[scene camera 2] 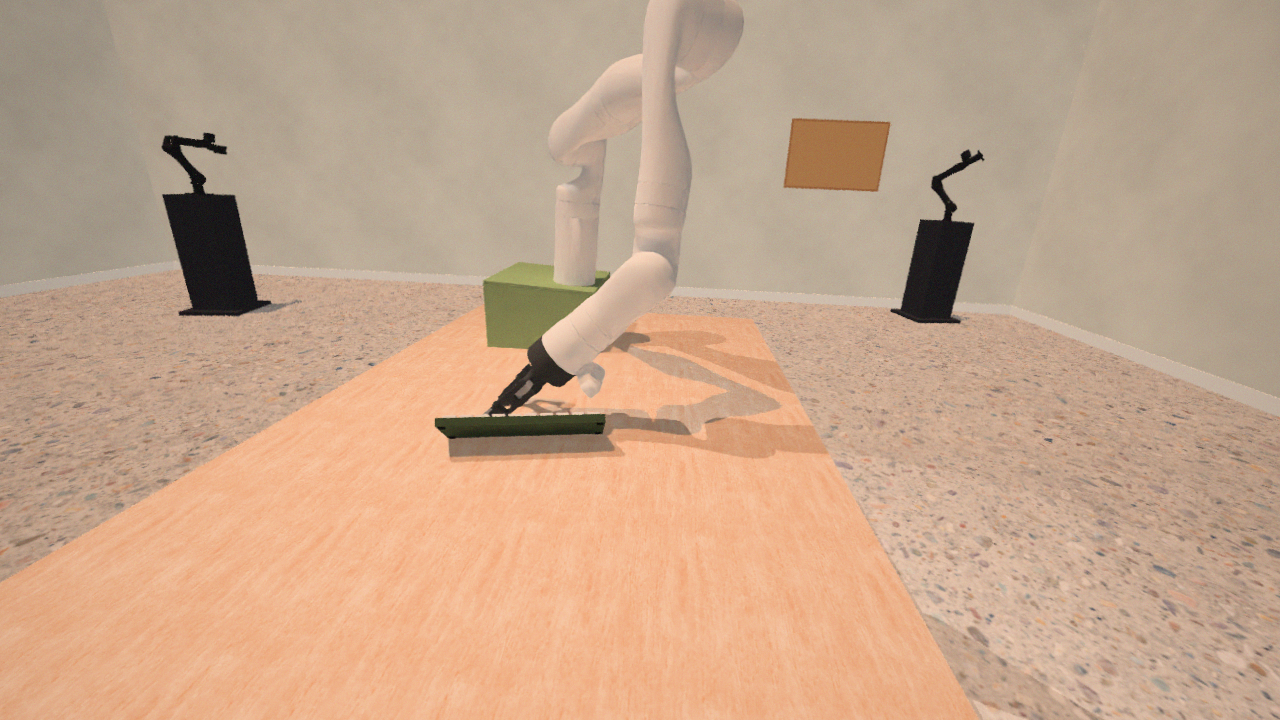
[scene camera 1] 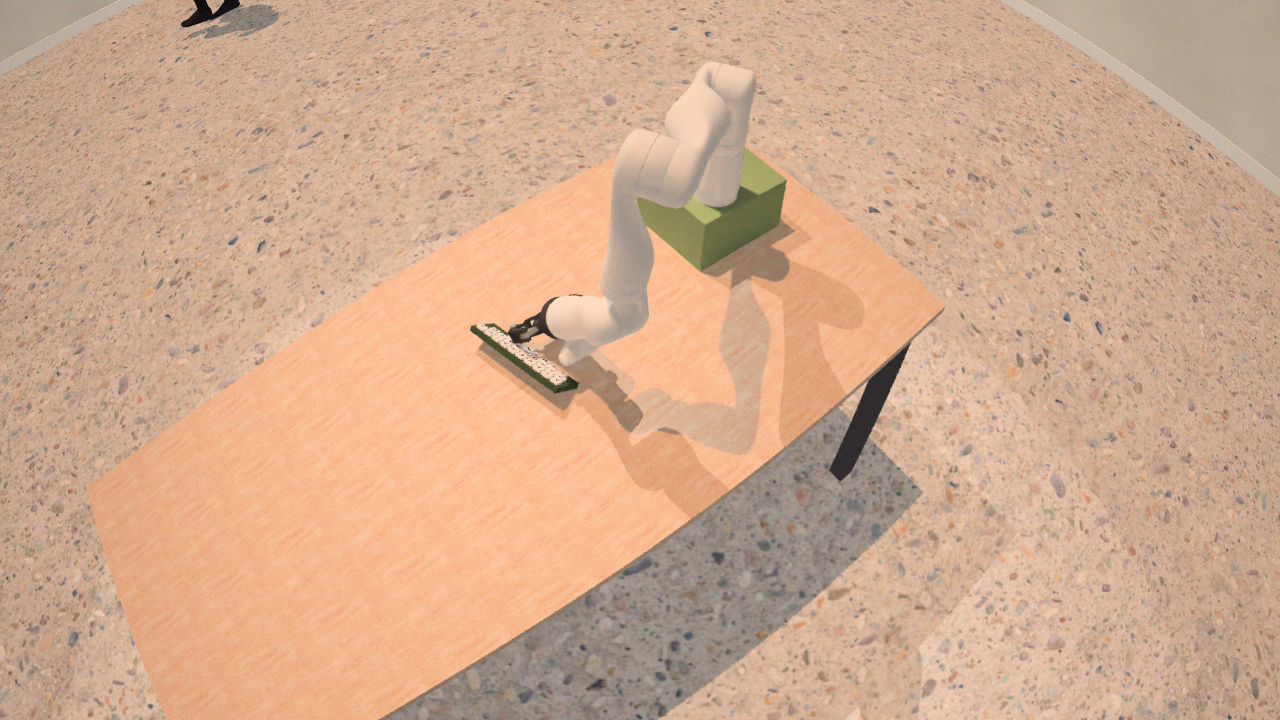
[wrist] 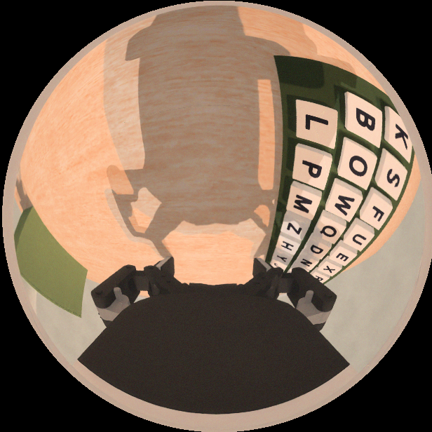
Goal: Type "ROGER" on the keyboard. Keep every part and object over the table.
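Seen in the pictures: gripper, fingertip midpoint: [scene camera 2: 491, 413] [scene camera 1: 532, 318]; arm's base, link origin: [scene camera 2: 574, 281] [scene camera 1: 714, 191].
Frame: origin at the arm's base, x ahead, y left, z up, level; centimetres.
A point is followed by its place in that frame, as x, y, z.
The dark green keyboard [scene camera 1: 547, 369] @(47.8, 0.7, -9.9) [scene camera 2: 523, 426] @(50.2, -5.3, -10.1) [wrist: 300, 72] with white letter keys is tilted on the table. Its long edge away from the robot base is raised, and its shadow lies below it. In scene camera 2 its keys are hidden behind that edge. My gripper [scene camera 1: 516, 336] @(39.8, -11.5, -13.2) [scene camera 2: 494, 411] @(39.8, -11.5, -13.2) [wrist: 213, 266] is open and empty, slanting down at the keyboard's side nearer the base. In the wrist view the right fingertip is close to the keyboard's near edge by the H, Y and J keys; contact is unclear. The O key [wrist: 357, 165] and E key [wrist: 342, 257] show; R is partly hidden, and G cannot be made out.
The wooden table [scene camera 1: 313, 465] @(92.7, -20.4, -13.9) [scene camera 2: 501, 573] @(72.0, -4.7, -13.9) extends around the keyboard. A green block [scene camera 1: 742, 223] @(-1.8, 6.3, -6.3) [scene camera 2: 514, 313] @(5.9, -12.6, -6.0) [wrist: 47, 262] under the arm's base stands at the table's far end. Two black pedestals [scene camera 2: 210, 255] [scene camera 2: 935, 268] with small arms stand on the floor beyond the table.
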